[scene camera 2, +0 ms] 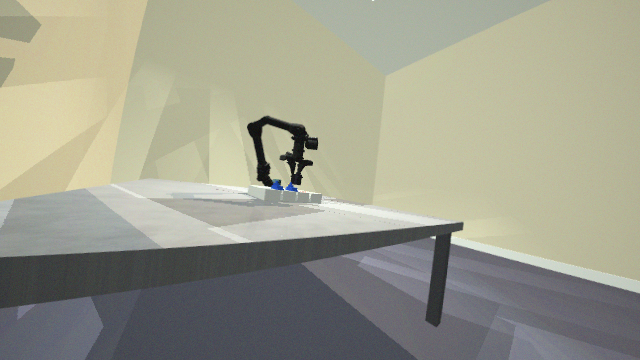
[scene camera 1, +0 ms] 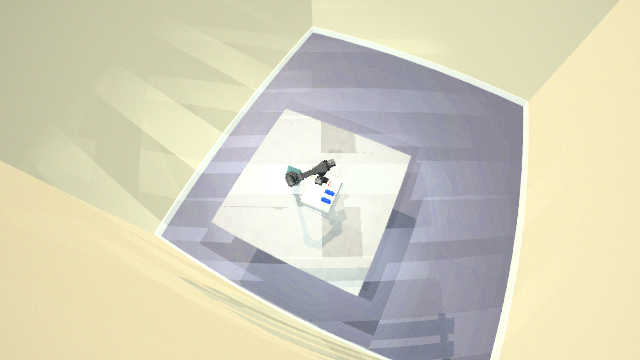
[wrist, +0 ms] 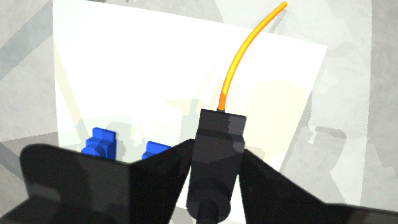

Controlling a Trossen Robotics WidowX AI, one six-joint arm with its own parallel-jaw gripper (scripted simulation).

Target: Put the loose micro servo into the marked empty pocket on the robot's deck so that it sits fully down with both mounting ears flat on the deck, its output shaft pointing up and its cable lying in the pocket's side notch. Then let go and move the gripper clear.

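Observation:
Visible in the wrist view: my gripper (wrist: 216, 149); a deck (wrist: 146, 77).

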